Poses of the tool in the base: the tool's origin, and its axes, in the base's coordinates. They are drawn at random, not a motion.
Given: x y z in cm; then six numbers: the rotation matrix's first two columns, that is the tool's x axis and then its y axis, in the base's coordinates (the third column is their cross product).
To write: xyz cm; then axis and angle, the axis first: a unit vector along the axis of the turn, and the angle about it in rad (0 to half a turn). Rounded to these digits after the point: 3 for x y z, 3 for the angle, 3 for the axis.
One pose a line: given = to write
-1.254, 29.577, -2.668, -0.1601, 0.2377, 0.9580, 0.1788, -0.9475, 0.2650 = -1.254, 29.577, -2.668, 0.648, 0.161, 0.745, 3.102
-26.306, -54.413, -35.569, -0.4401, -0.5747, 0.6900, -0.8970, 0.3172, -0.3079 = -26.306, -54.413, -35.569, 0.487, -0.799, 0.352, 2.666
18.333, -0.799, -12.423, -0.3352, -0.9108, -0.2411, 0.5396, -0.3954, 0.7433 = 18.333, -0.799, -12.423, 0.375, -0.319, -0.871, 2.157
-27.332, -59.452, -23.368, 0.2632, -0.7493, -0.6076, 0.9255, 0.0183, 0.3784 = -27.332, -59.452, -23.368, 0.520, 0.168, -0.837, 1.581
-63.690, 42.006, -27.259, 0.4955, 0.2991, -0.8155, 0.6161, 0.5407, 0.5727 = -63.690, 42.006, -27.259, 0.681, 0.715, -0.159, 1.511
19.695, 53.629, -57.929, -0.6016, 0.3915, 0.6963, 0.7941, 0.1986, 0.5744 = 19.695, 53.629, -57.929, -0.405, -0.763, -0.504, 2.730
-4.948, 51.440, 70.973, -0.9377, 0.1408, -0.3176, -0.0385, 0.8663, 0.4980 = -4.948, 51.440, 70.973, 0.027, 0.965, 0.261, 2.791
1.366, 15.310, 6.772, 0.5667, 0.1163, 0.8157, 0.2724, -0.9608, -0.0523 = 1.366, 15.310, 6.772, -0.884, -0.111, -0.454, 2.969
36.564, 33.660, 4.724, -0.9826, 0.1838, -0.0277, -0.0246, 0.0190, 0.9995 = 36.564, 33.660, 4.724, 0.056, 0.712, 0.700, 2.992
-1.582, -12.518, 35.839, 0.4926, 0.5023, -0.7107, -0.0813, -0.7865, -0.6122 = -1.582, -12.518, 35.839, -0.849, -0.136, 0.510, 2.533
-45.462, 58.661, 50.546, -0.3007, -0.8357, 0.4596, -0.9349, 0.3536, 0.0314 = -45.462, 58.661, 50.546, 0.567, -0.814, 0.125, 2.732
